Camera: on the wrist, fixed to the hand. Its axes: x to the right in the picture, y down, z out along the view.
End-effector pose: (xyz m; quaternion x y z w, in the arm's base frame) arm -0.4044 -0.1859 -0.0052 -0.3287 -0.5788 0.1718 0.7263
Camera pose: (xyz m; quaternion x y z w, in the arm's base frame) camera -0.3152 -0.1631 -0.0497 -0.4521 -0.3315 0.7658 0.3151
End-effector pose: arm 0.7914 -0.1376 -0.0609 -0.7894 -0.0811 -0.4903 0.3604
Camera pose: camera 0.7626 -0.2357 -0.0626 -0.6621 0.2970 0.0889 0.6822
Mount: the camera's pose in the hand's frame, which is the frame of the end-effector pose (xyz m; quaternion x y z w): 0.0061 0.0583 -0.0838 0.1615 -0.2324 0.6547 0.7009
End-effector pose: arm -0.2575 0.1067 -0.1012 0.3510 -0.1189 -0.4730 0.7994
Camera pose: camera -0.1713 0.1570 -0.1236 0.1873 -0.5753 0.1295 0.7856
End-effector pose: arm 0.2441 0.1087 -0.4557 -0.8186 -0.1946 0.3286 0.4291
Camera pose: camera 0.3096 0.0318 -0.4715 -0.5555 0.3529 0.7329 0.1726
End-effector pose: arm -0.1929 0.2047 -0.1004 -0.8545 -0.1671 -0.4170 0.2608
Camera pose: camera -0.2123 0.1090 -0.0701 -0.7631 0.3144 0.1040 0.5550
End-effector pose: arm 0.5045 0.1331 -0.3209 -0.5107 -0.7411 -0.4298 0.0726
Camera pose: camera 0.5216 0.0841 -0.2328 -0.9313 -0.2714 -0.0153 0.2425
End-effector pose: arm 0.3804 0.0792 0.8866 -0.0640 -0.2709 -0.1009 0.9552
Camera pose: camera 0.4410 0.1200 0.8151 -0.0914 -0.3862 0.6133 0.6829
